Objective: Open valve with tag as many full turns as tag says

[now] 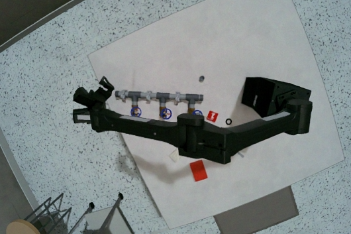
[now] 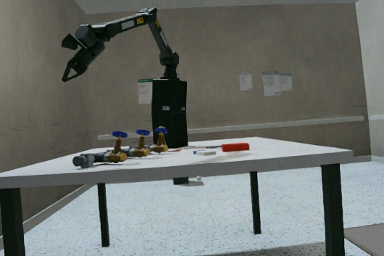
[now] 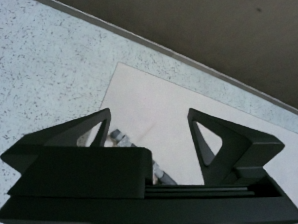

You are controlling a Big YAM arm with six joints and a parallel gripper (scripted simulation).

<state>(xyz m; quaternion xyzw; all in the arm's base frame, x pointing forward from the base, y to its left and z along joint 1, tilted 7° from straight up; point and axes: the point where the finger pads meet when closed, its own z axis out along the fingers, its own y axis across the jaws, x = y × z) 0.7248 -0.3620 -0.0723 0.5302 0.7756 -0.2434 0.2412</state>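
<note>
Now: hand 43 cm past the red tag, 39 cm to the right of it and 34 cm above it. The rest, counted from my hand: grey object: 46 cm behind, 15 cm to the left, 34 cm below; then red block: 24 cm behind, 68 cm to the left, 33 cm below; then grey tool: 48 cm behind, 61 cm to the left, 34 cm below.
</note>
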